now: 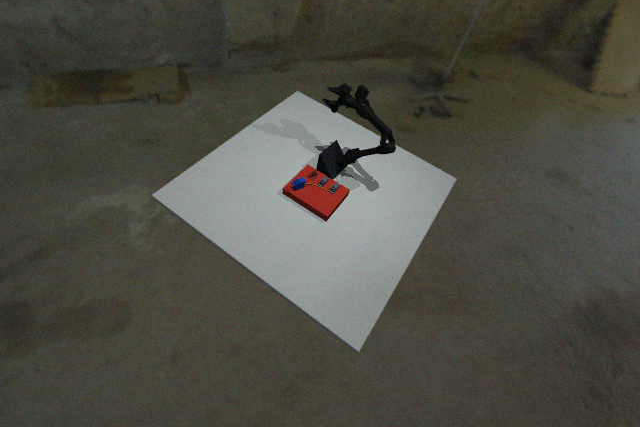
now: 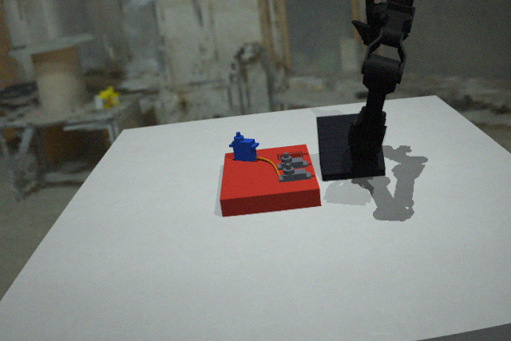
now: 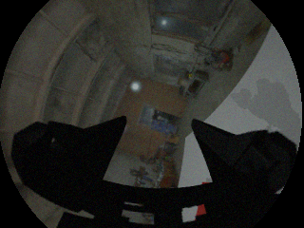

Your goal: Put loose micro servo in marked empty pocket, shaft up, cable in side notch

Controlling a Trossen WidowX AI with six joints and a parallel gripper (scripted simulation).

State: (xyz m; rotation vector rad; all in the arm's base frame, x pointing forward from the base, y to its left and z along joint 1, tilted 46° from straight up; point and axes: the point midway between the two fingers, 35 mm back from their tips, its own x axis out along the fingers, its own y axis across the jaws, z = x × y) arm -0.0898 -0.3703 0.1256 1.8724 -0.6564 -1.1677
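Now: gripper tip 410 mm above the deck, 340 mm short of it and 200 mm to the right of it.
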